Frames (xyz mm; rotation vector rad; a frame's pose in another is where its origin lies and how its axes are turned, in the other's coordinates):
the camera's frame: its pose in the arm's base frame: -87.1 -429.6 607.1 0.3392 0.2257 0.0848
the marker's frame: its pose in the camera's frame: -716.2 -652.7 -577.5 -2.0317 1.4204 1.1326
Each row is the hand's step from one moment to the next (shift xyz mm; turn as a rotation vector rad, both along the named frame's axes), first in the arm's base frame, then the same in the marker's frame.
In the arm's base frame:
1: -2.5 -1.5 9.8 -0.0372 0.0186 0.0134
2: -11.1 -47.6 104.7 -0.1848 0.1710 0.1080
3: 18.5 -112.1 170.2 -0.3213 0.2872 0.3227
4: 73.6 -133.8 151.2 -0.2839 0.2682 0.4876
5: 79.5 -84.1 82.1 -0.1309 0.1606 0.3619
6: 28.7 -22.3 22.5 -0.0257 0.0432 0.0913
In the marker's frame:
1: -9.0 4.4 -2.0 -0.0172 0.0238 0.0323
2: -88.1 50.4 -55.3 -0.1465 0.0842 0.2157
3: -134.5 69.1 -137.8 -0.3820 0.1728 0.3377
4: -111.4 31.0 -181.1 -0.5365 0.1771 0.2666
5: -58.1 -10.5 -129.0 -0.3893 0.0841 0.1235
6: -16.2 -9.1 -38.5 -0.0991 0.0137 0.0294

